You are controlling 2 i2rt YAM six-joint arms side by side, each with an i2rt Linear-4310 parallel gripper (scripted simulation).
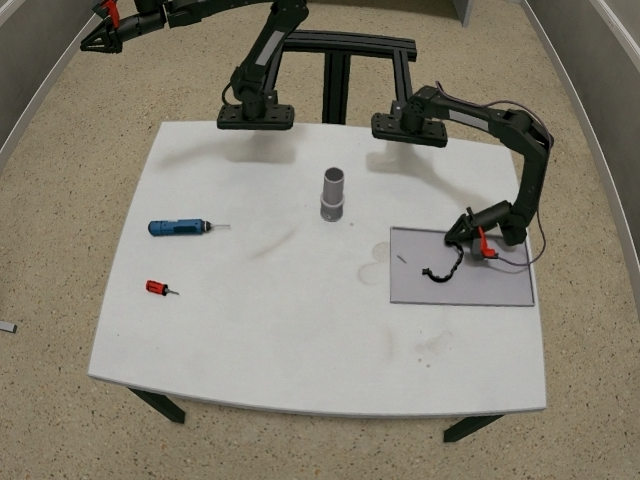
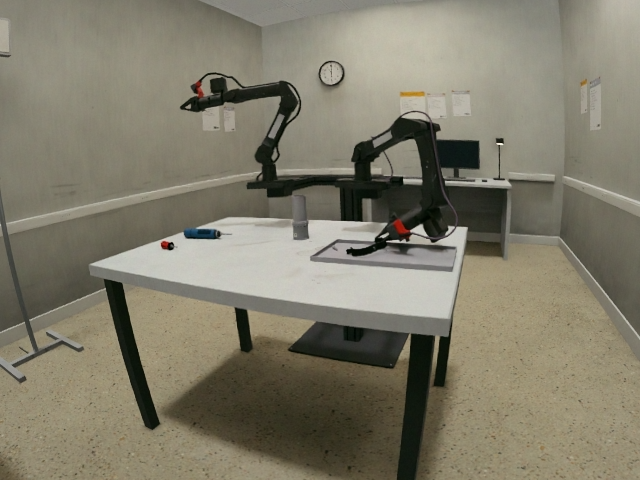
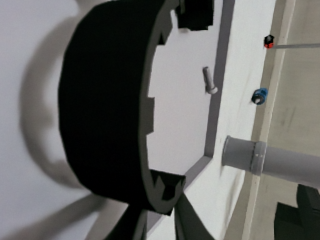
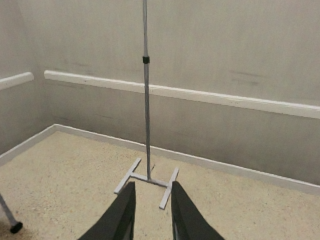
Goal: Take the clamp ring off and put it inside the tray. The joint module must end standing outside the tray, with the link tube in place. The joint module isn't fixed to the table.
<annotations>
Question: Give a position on a grey link tube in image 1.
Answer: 332, 197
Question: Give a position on a black clamp ring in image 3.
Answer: At 104, 113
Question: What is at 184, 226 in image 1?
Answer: A blue electric screwdriver.
</annotations>
